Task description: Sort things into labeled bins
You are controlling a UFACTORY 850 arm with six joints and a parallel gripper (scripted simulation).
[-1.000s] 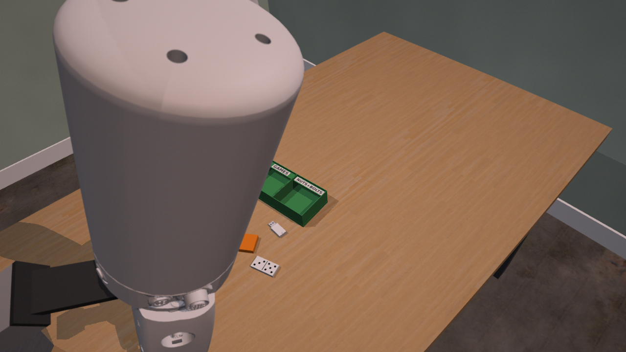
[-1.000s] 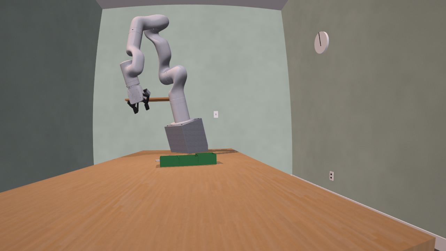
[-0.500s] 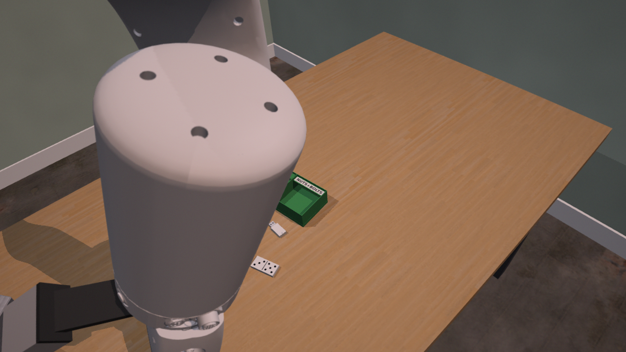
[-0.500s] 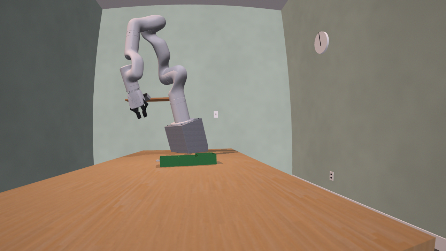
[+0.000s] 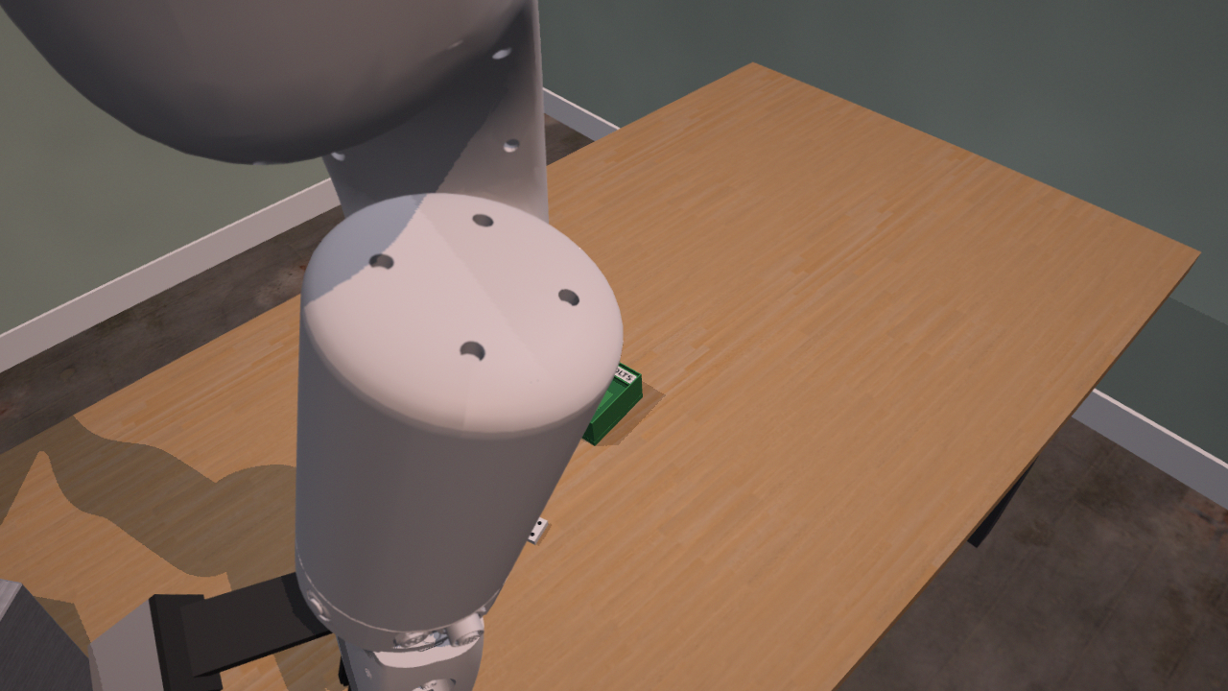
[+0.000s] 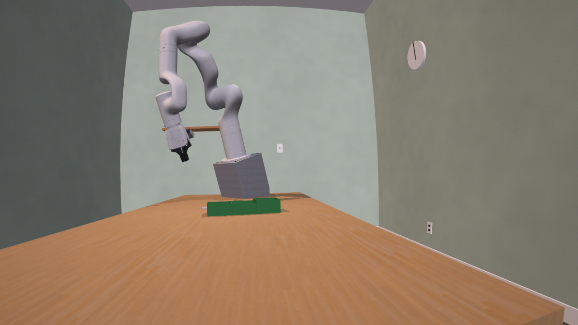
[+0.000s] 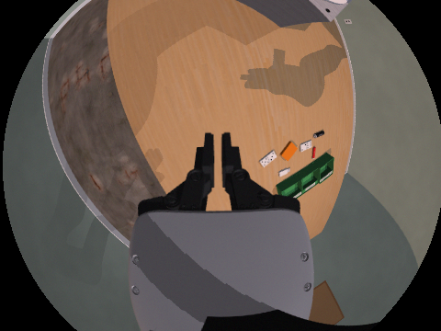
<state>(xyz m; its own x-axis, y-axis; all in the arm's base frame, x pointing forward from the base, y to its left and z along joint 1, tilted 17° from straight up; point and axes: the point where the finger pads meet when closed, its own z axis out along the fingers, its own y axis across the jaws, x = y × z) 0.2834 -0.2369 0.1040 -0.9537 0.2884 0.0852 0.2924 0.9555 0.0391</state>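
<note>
Right now my hand is 33 cm short of the green bin row, 27 cm to the right of it and 20 cm above it. Also, from my hand: black battery (34 cm to the left, 22 cm below, 18 cm ahead); orange flat block (22 cm below, 20 cm to the left, 19 cm ahead); white USB stick (26 cm ahead, 22 cm below, 18 cm to the left).
</note>
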